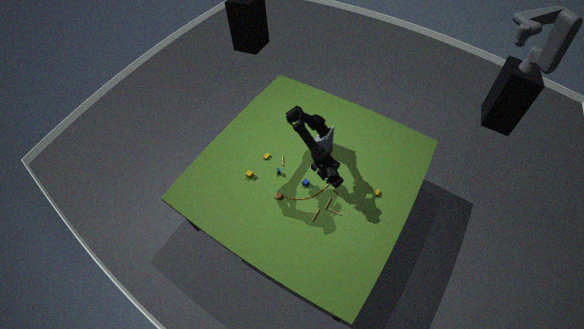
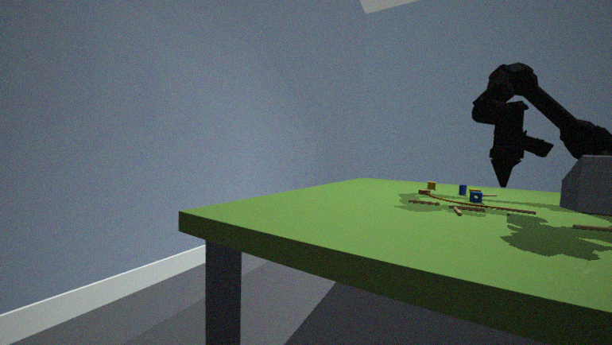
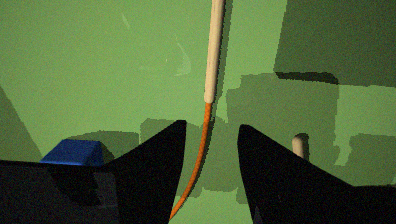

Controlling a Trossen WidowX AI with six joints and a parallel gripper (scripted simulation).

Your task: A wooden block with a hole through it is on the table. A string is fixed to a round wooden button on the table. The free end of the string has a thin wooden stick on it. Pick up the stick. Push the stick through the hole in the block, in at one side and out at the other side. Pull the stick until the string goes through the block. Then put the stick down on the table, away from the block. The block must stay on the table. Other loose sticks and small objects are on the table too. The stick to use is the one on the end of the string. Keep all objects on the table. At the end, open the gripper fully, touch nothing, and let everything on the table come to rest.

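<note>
Right now the thin wooden stick is 1 cm behind my gripper tip, 1 cm to the left of it and 6 cm below it. Round my gripper tip: round wooden button (16 cm ahead, 22 cm to the right, 5 cm below).
</note>
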